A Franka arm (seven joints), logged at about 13 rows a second.
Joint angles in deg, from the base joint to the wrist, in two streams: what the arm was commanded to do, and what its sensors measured. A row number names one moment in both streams.
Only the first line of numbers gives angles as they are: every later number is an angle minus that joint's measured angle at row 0.
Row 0, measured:
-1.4, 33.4, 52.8, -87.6, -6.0, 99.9, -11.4
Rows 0 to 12, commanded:
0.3, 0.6, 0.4, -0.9, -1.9, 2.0, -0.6
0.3, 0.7, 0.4, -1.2, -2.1, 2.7, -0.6
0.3, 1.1, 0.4, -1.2, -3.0, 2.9, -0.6
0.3, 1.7, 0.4, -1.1, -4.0, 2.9, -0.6
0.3, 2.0, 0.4, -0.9, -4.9, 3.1, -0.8
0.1, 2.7, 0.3, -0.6, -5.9, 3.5, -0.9
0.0, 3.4, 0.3, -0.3, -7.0, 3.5, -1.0
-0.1, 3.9, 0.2, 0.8, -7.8, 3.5, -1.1
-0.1, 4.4, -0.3, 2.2, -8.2, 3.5, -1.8
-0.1, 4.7, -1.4, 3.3, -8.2, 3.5, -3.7
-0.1, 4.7, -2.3, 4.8, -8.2, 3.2, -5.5
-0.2, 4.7, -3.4, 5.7, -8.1, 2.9, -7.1
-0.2, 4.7, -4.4, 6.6, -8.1, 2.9, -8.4
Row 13, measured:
-0.6, 3.2, -3.3, 3.1, -6.8, 3.6, -5.3
